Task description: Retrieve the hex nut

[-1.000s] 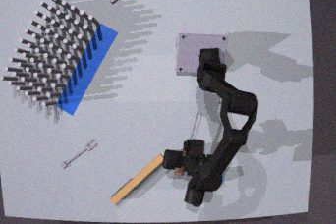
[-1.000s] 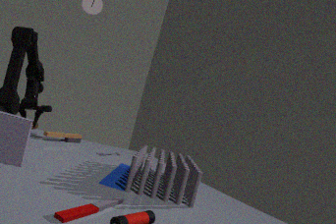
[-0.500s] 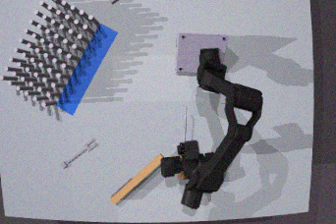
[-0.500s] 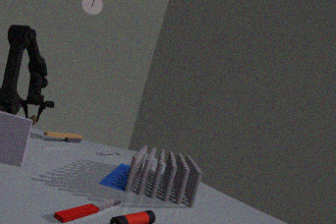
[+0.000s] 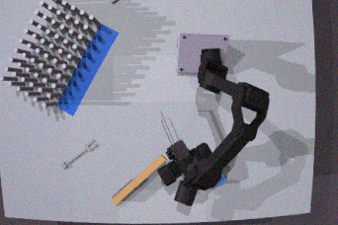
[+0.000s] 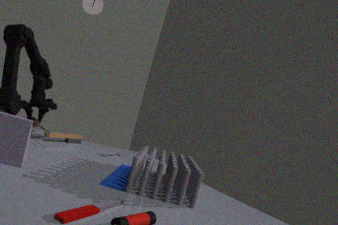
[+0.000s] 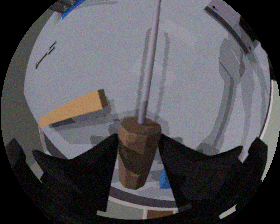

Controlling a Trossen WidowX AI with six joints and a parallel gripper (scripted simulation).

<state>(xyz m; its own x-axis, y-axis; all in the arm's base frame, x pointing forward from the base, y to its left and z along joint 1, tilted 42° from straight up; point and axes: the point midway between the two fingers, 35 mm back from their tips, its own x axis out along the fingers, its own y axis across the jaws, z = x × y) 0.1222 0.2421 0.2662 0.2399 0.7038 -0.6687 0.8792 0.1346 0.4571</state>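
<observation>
Now: the brown-handled hook tool 2 cm ahead of my gripper tip and 7 cm to the right of it. Also, from my gripper tip: wrench 39 cm ahead, 2 cm to the right, 6 cm below; then blue taped strip 33 cm ahead, 35 cm to the right, 7 cm below; then hex nut 44 cm ahead, 47 cm to the right, 6 cm below.
</observation>
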